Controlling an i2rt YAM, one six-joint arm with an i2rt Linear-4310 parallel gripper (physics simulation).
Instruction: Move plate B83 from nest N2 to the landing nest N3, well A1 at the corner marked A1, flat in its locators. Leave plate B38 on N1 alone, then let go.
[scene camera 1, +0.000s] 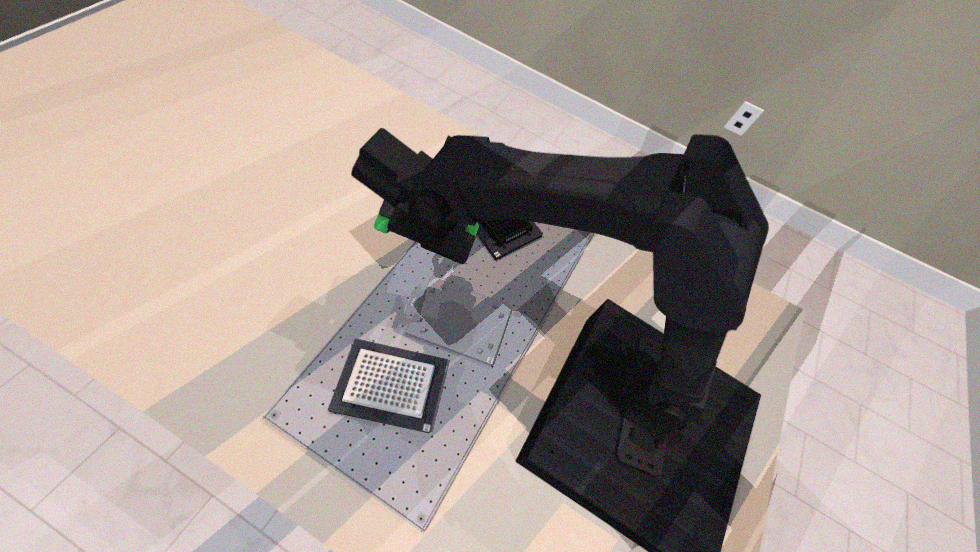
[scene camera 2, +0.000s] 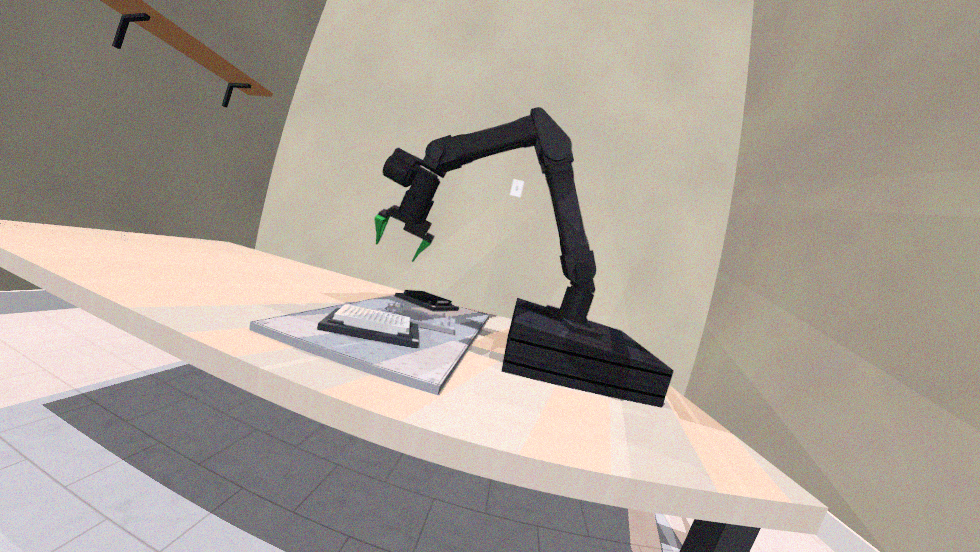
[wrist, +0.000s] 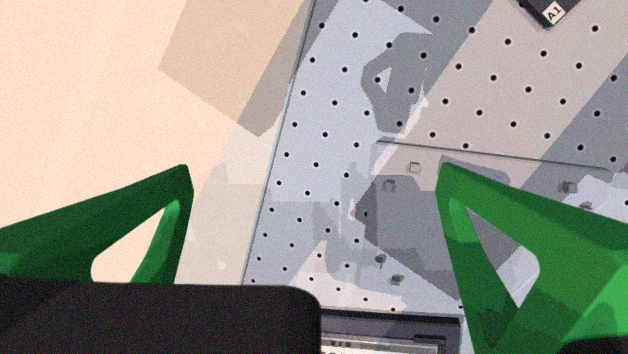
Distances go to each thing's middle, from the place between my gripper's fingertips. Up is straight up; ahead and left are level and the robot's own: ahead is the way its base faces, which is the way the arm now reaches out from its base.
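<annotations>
There's a nest (scene camera 1: 449, 316) that's 130 mm below my hand, 100 mm behind it and 70 mm to the left of it. Going by their middles, that nest is the nearest to my hand of the things named here. The white well plate (scene camera 1: 380, 381) is 120 mm below my hand, 30 mm behind it and 220 mm to the left, and then there's the black plate (scene camera 1: 503, 231), which is 120 mm below my hand as well, but 90 mm behind it and 180 mm to the right.
</annotations>
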